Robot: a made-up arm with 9 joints.
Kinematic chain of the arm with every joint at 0, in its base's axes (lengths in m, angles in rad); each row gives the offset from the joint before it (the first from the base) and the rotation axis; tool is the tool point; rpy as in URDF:
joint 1: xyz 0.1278 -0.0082 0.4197 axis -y
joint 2: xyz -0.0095 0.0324 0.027 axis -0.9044 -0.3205 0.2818
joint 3: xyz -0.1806 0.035 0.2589 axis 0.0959 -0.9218 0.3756
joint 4: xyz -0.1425 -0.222 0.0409 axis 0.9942 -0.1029 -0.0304
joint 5: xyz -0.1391 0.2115 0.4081 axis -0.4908 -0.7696 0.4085
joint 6: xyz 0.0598 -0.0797 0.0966 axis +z
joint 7: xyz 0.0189 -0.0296 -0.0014 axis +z
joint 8: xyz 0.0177 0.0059 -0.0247 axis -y
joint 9: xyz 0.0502 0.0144 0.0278 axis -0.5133 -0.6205 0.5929
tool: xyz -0.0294 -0.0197 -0.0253 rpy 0 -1.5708 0
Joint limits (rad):
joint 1: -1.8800..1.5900
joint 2: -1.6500..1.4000
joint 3: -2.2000..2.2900
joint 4: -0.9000..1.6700
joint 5: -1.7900..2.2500
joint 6: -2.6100..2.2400
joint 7: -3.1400..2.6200
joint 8: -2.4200..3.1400
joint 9: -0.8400..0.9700
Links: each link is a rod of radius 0.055 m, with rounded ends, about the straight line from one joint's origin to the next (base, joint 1, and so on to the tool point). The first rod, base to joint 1, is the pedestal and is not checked.
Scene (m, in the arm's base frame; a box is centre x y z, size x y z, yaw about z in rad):
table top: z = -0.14
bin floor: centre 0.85 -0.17 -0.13 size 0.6 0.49 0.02 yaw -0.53
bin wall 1: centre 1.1 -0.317 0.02 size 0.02 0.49 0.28 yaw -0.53
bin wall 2: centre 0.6 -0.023 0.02 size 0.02 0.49 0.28 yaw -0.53
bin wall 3: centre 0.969 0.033 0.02 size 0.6 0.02 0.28 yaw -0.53
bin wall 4: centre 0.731 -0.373 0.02 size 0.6 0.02 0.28 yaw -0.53
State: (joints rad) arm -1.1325 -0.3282 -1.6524 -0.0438 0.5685 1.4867 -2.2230 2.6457 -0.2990
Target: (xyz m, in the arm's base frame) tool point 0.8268 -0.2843 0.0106
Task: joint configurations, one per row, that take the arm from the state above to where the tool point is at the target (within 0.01 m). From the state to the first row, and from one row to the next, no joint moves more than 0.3 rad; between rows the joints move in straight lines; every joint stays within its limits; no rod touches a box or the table.
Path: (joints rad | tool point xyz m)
1: -1.3390 -0.2875 -1.5364 0.1032 0.6605 1.4778 -2.2246 2.6285 -0.2724 | 0.7493 -0.2111 0.1720
2: -1.5455 -0.2468 -1.4204 0.2503 0.7526 1.4689 -2.2262 2.6114 -0.2458 | 0.7936 -0.2506 0.0933
3: -1.7521 -0.2061 -1.3044 0.3973 0.8446 1.4600 -2.2277 2.5942 -0.2191 | 0.8268 -0.2843 0.0106

